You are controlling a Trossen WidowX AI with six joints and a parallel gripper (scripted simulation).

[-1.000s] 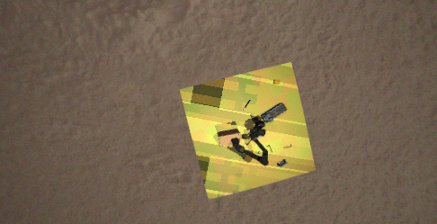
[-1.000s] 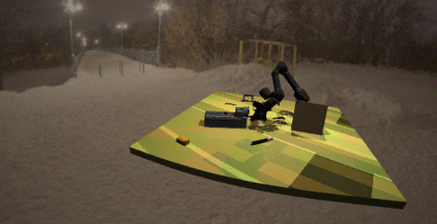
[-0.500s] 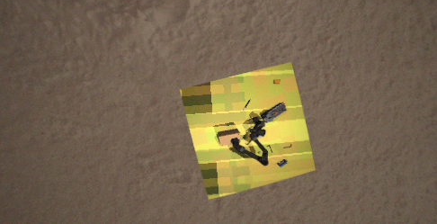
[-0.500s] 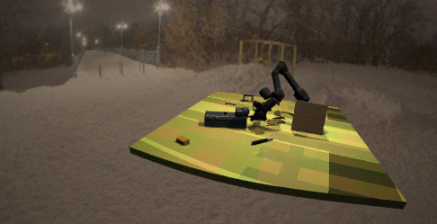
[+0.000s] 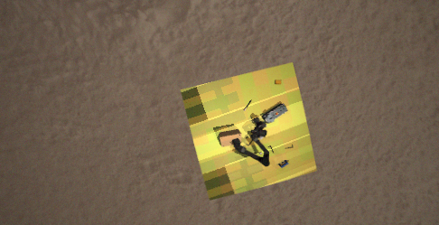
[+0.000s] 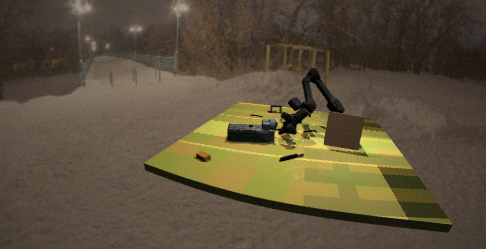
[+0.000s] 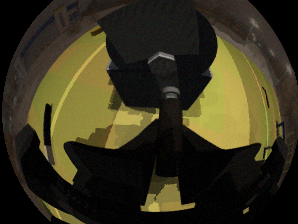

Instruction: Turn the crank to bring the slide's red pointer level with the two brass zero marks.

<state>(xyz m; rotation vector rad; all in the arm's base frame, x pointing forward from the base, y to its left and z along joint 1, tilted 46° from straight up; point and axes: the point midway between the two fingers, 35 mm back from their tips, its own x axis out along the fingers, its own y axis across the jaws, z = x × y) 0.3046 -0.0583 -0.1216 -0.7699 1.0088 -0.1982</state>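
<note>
Now: gripper tip 30 mm below the crank handle and 20 mm past it. Round my gripper tip: black stick: 210 mm to the left, 100 mm behind, 20 mm below; then red pointer: 160 mm ahead, 50 mm above, 40 mm to the left; then grey block: 140 mm to the right, 70 mm behind.
</note>
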